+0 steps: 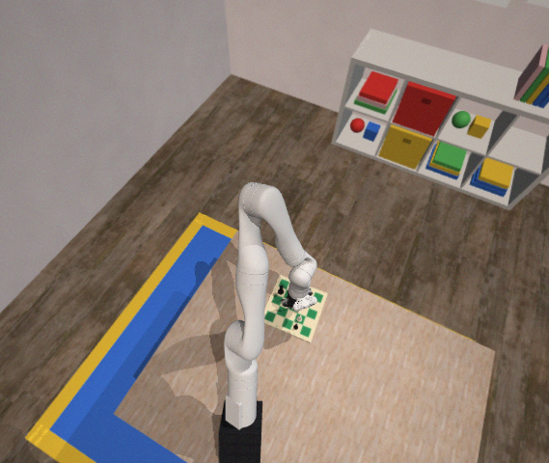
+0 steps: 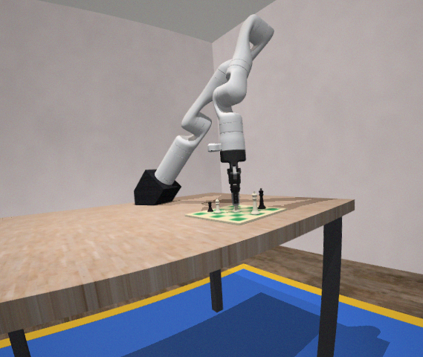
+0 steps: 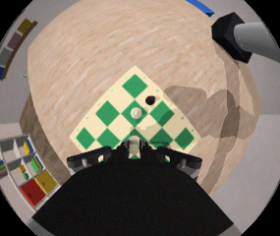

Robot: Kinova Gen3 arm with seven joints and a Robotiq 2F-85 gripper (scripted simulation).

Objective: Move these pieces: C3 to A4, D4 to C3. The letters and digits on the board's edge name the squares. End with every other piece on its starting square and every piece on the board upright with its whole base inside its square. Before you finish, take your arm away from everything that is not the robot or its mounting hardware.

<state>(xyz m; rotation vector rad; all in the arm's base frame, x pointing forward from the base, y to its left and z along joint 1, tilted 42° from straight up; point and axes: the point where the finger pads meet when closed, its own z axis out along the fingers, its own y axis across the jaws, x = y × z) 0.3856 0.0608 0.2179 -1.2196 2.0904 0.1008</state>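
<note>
Now: hand 4 cm above the green-and-cream chessboard. The rest, counted from my hand: tall black piece: 1 cm ahead, 9 cm to the left, 1 cm below; then white pawn: 2 cm behind, 5 cm to the right, 2 cm below; then tall white piece: 7 cm ahead, 3 cm to the left, 1 cm below.
</note>
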